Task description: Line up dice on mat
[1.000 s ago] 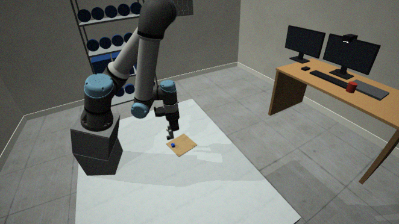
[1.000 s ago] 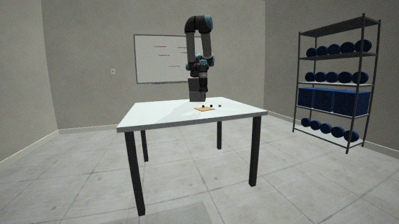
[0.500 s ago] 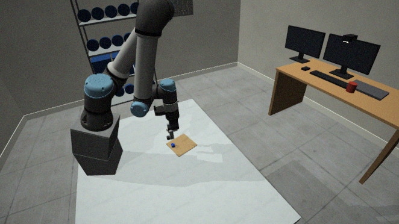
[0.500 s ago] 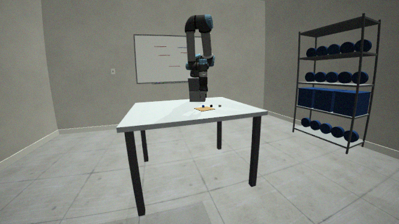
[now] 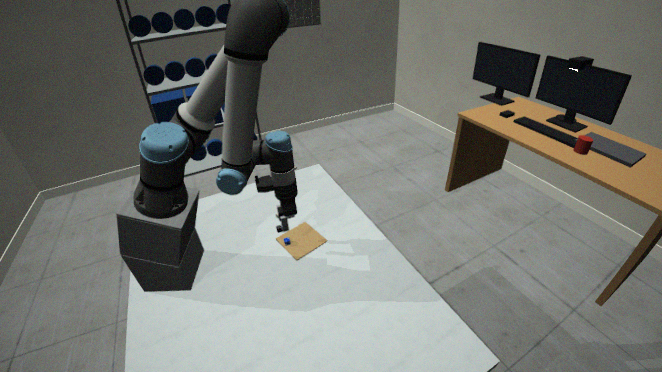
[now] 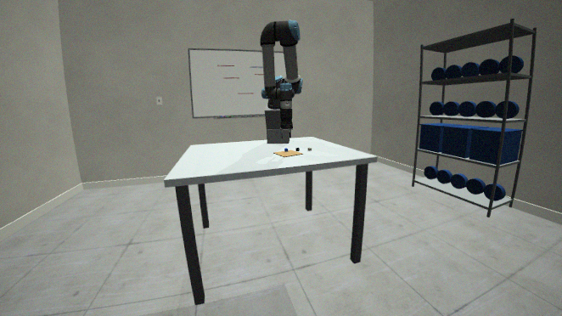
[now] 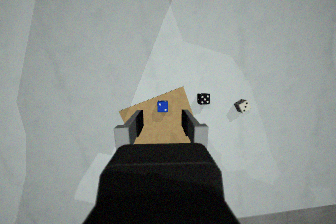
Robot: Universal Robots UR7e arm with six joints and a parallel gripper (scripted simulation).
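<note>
My gripper is now 16 cm to the right of the white die and 10 cm above it. The rest, counted from my hand: tan mat (5 cm ahead, 11 cm below); then black die (1 cm behind, 8 cm to the left, 10 cm below); then blue die (10 cm below).
</note>
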